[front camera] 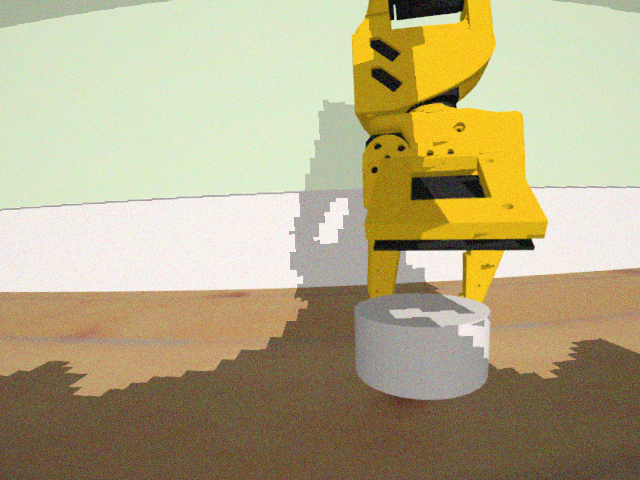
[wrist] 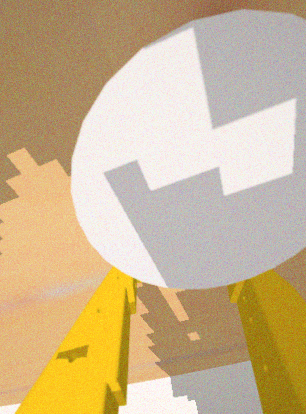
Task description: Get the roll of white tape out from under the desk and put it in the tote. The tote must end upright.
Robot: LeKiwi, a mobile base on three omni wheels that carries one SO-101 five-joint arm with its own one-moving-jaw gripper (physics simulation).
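Frame: origin at the arm's base, x ahead, y left, z up, level; metres.
Seen in the pictures: end effector, tool point: [front camera: 454, 327] [wrist: 142, 259].
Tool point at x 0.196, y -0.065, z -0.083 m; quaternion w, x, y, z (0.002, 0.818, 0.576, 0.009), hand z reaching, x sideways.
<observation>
Offsets run from my tool point to a thing's top centre. "*": to the spot under its first point. Level surfaces: height alone.
The roll of white tape @[0.026 m back, 0.025 m left, 0.018 m up] [front camera: 421, 356] [wrist: 190, 150] lies flat on the wooden floor, right of centre in the front view and across the upper part of the wrist view. Its top is partly in shadow. My gripper [front camera: 428, 297] [wrist: 183, 291] is partly open, with a wide gap between its two yellow jaws. The jaws point down at the far side of the roll in the front view. Their very tips are hidden behind its rim, so I cannot tell whether they touch it. The tote and the desk do not show in these views.
The wooden floor @[0.006 m down] [front camera: 155, 315] [wrist: 45, 260] carries a broad, jagged shadow around the roll. A white band @[* 0.156 m ahead, 0.244 m left, 0.041 m up] [front camera: 129, 242] runs along the bottom of a pale green wall [front camera: 155, 103] behind the arm.
</observation>
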